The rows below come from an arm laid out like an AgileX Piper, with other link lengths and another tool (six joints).
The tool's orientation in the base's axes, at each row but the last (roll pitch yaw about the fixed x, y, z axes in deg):
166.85 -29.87 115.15
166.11 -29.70 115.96
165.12 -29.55 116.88
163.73 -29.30 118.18
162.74 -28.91 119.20
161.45 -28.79 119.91
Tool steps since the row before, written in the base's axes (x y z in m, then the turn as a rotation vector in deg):
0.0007 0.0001 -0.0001 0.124 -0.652 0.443
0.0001 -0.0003 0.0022 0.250 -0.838 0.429
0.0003 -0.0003 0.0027 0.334 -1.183 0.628
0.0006 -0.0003 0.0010 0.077 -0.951 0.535
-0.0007 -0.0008 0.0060 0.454 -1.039 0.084
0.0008 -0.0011 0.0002 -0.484 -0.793 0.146
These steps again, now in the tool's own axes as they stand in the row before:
-0.0002 0.0007 0.0001 -0.337 0.000 -0.723
0.0008 0.0005 -0.0020 -0.537 0.054 -0.811
0.0010 0.0008 -0.0024 -0.740 0.064 -1.164
0.0000 0.0007 -0.0010 -0.501 -0.115 -0.966
0.0026 0.0007 -0.0055 -0.947 0.078 -0.624
-0.0011 0.0004 -0.0007 -0.321 -0.664 -0.584

